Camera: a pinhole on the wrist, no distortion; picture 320 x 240 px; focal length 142.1 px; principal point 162.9 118.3 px. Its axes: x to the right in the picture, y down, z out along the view. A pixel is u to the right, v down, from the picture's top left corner.
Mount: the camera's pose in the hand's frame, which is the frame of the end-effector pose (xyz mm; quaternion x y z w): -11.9 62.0 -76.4 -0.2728 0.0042 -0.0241 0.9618
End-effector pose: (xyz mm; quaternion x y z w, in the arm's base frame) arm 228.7 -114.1 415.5 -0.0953 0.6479 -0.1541 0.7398
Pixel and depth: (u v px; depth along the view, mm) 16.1 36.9 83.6
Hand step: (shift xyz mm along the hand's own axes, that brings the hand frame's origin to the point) -98.5 69.3 19.5
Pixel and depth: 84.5 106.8 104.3
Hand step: -67.5 112.3 16.5
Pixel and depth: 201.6 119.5 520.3
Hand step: 140.9 331.7 364.9
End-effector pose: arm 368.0 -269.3 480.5 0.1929 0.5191 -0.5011 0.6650
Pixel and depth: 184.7 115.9 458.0
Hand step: 67.7 292.2 317.8
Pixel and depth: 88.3 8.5 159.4
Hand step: -97.5 45.0 123.5
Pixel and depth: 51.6 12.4 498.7
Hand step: -407.8 26.7 541.2
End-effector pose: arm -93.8 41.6 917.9 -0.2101 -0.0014 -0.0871 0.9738
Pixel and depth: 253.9 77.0 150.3
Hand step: 85.5 99.0 74.9
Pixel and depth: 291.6 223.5 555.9
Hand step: 520.9 678.9 183.3
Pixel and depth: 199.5 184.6 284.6
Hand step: 73.2 320.6 96.5
